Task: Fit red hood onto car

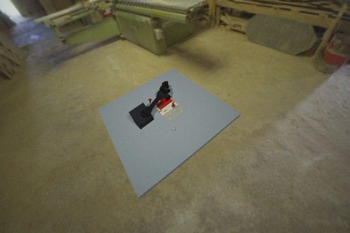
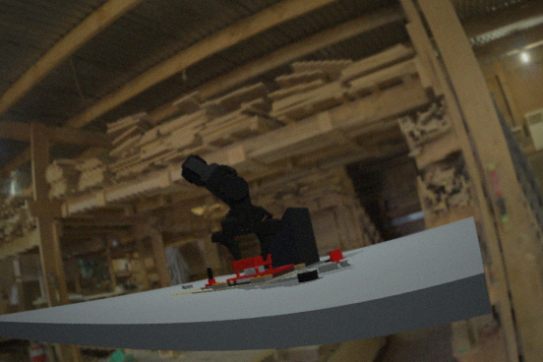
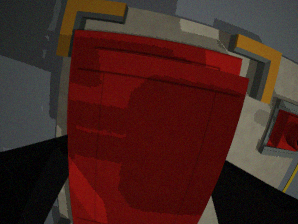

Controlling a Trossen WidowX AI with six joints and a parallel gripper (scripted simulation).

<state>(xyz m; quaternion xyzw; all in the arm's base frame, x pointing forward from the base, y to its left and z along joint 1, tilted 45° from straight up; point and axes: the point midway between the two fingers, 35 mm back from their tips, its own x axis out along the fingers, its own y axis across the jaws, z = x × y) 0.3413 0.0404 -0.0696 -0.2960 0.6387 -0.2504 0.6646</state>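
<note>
The red hood lies 1 cm above my gripper tip. Also, from my gripper tip: white piece (39 cm to the right, 19 cm behind, 5 cm below); then black wheel (22 cm to the left, 18 cm ahead, 4 cm below).
</note>
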